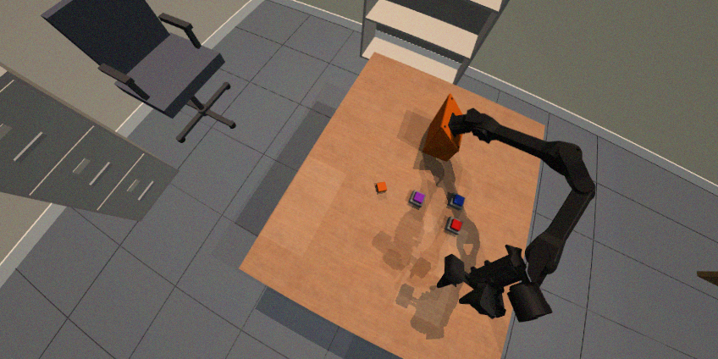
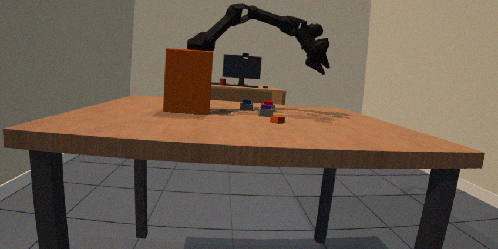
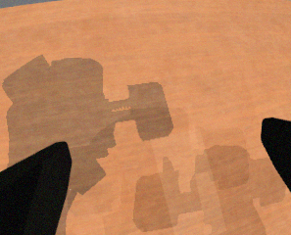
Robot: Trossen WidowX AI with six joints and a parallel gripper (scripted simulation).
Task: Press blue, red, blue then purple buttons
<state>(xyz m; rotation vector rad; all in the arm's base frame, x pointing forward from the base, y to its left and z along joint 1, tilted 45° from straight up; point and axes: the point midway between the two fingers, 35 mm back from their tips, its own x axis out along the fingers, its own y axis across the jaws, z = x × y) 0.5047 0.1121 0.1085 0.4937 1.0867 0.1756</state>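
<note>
Now: gripper tip 320 mm past the blue button and 150 mm above it. Round my gripper tip: small orange block 240 mm behind, 280 mm to the right, 170 mm below; then purple button 260 mm behind, 140 mm to the right, 150 mm below; then red button 230 mm behind, 20 mm to the left, 150 mm below.
</note>
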